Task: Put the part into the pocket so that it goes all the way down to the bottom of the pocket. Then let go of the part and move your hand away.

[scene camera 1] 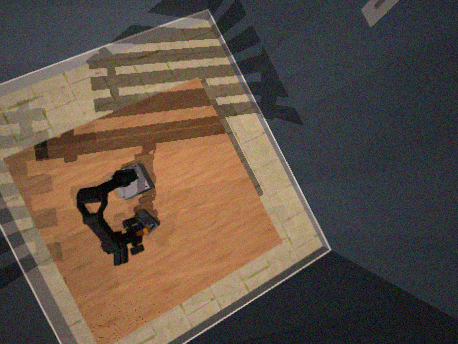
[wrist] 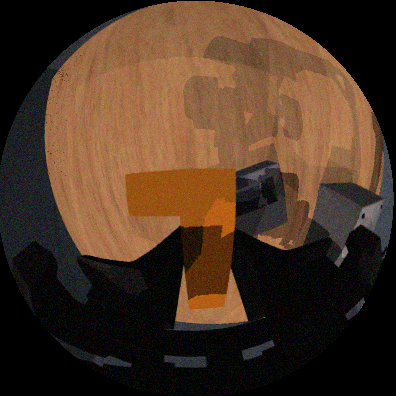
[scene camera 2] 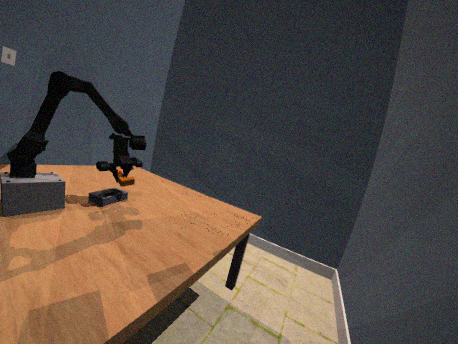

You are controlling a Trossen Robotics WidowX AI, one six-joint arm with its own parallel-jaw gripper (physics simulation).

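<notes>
An orange L-shaped part is held between the fingers, above the table. My gripper is shut on its long leg; the short leg points left in the wrist view. The dark grey block with the pocket lies on the table. In the wrist view it is to the right of the part and partly covered by it. The part is raised clear of the block in the second scene view. Some of the pocket's opening shows; its bottom is hard to make out.
The arm's grey base box stands on the wooden table, near the pocket block. Shadows of the arm fall across the table. The table's edge shows at the left of the wrist view.
</notes>
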